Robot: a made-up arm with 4 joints. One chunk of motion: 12 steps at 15 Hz.
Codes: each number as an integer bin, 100 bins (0 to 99) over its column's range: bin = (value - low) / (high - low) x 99, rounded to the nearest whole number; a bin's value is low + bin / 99 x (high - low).
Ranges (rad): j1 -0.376..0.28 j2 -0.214..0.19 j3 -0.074..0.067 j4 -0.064..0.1
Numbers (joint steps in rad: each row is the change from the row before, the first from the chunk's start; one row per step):
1: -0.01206 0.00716 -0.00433 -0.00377
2: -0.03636 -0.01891 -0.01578 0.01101
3: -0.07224 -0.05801 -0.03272 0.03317
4: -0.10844 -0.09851 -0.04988 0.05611
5: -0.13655 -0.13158 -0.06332 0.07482
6: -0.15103 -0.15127 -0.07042 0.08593
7: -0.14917 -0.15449 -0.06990 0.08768
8: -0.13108 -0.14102 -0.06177 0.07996
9: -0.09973 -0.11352 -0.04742 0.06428
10: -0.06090 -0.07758 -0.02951 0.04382
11: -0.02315 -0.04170 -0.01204 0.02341
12: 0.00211 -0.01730 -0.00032 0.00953
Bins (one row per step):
1: 55 54 49 36
2: 51 48 41 45
3: 46 38 29 59
4: 40 28 17 73
5: 36 20 7 84
6: 34 15 3 91
7: 34 15 3 92
8: 37 18 9 87
9: 42 25 19 77
10: 48 33 31 65
11: 53 42 44 53
12: 57 48 52 44

